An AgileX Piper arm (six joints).
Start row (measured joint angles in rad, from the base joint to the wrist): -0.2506, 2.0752, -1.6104, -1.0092, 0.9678, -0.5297
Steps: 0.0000, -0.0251, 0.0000, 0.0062, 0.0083, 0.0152; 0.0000, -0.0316, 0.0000, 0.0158, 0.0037, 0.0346; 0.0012, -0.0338, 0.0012, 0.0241, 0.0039, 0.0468; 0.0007, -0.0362, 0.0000, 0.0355, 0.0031, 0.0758; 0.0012, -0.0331, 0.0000, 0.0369, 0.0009, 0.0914; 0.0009, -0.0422, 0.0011, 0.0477, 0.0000, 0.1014; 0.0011, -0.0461, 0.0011, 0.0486, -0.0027, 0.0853
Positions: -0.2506, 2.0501, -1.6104, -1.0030, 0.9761, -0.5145; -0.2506, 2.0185, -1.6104, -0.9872, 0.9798, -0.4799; -0.2494, 1.9847, -1.6092, -0.9631, 0.9837, -0.4331; -0.2487, 1.9485, -1.6092, -0.9276, 0.9868, -0.3573; -0.2475, 1.9154, -1.6092, -0.8907, 0.9877, -0.2659; -0.2466, 1.8732, -1.6081, -0.8430, 0.9877, -0.1645; -0.2455, 1.8271, -1.6070, -0.7944, 0.9850, -0.0792
